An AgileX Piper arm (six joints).
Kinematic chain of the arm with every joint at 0, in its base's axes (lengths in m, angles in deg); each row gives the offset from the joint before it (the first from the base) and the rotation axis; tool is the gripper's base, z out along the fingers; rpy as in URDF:
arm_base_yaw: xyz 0 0 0.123 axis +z
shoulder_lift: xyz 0 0 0 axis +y
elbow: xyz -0.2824 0 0.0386 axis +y
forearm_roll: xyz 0.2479 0 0.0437 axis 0.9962 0 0.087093
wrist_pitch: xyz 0 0 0 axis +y
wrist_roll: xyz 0.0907 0 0.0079 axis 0.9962 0 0.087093
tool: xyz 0 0 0 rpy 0 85.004 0
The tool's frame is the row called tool.
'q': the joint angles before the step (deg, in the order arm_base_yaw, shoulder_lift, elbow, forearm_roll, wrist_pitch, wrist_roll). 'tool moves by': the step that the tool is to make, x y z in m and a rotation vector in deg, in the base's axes. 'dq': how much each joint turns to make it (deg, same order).
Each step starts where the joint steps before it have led.
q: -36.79, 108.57, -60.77, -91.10, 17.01, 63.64
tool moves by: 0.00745, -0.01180, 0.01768, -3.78, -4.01, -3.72
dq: -0.02, 0.25, -3.53, -4.03, 3.32, 6.33
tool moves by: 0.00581, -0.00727, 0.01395, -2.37, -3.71, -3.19
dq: 0.20, 0.21, -2.75, -1.64, 2.65, 4.29
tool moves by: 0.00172, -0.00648, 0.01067, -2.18, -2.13, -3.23
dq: 0.02, 0.17, -2.04, -0.18, 3.03, 1.87
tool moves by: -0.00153, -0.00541, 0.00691, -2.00, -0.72, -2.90
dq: -0.15, 0.11, -1.19, -0.03, 3.00, 0.70
